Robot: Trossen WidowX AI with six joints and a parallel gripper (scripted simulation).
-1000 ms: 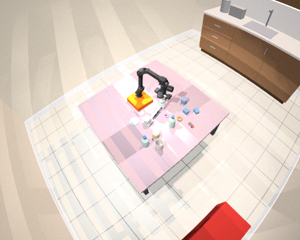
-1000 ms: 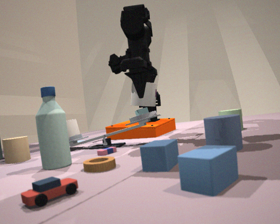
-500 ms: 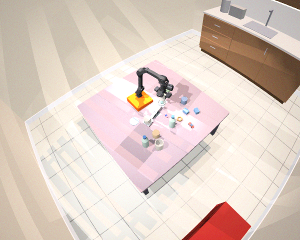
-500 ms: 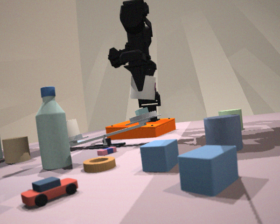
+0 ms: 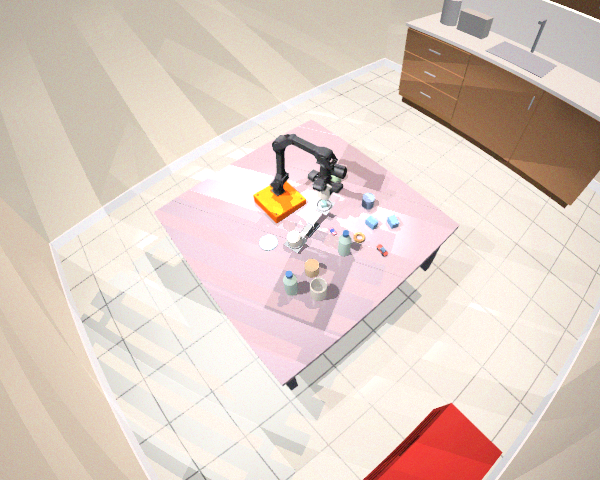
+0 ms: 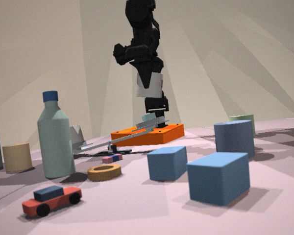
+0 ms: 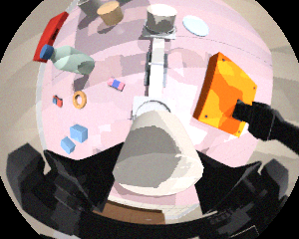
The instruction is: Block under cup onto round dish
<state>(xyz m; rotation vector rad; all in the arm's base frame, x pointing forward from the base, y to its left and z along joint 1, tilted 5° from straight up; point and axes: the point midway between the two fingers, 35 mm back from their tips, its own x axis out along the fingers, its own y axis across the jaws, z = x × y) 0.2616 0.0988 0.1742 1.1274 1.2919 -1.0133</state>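
Right now my gripper tip is 2 cm to the right of the white cup and 1 cm below it. The rest, counted from my gripper tip: ring 25 cm ahead, 1 cm to the left, 16 cm below; blue cylinder 15 cm ahead, 21 cm to the left, 13 cm below; pale teal block 1 cm to the right, 8 cm below.
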